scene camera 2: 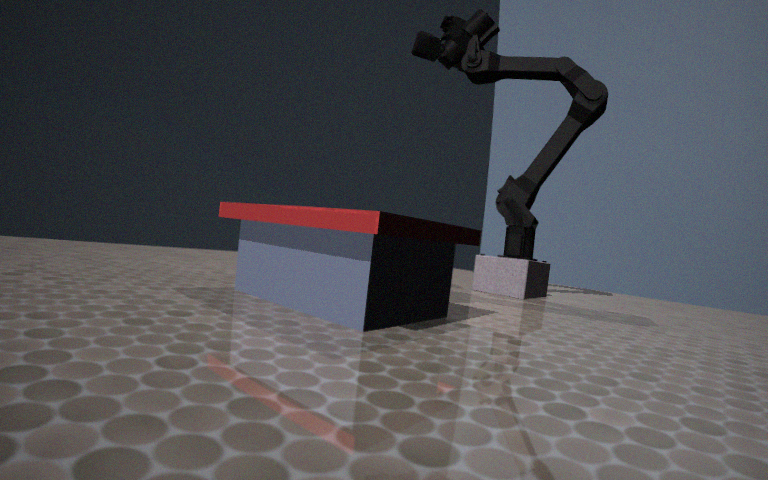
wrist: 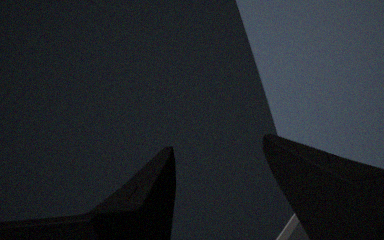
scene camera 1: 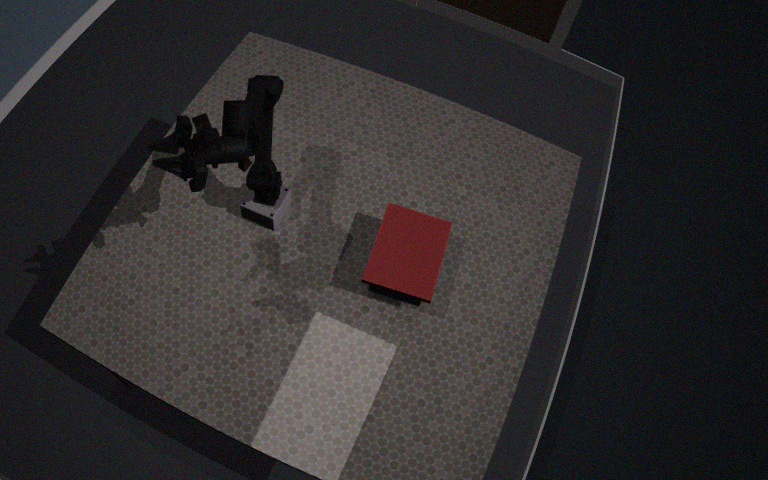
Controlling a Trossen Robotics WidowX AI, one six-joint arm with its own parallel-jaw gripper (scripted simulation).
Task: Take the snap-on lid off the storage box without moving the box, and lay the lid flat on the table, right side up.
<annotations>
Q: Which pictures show the gripper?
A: Scene camera 2, the wrist view and scene camera 1: all of them.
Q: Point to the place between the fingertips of the gripper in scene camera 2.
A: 447,57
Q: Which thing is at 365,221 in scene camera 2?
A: A lid.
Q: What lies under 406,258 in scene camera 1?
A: A lid.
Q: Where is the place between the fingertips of the gripper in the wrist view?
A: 218,148
</annotations>
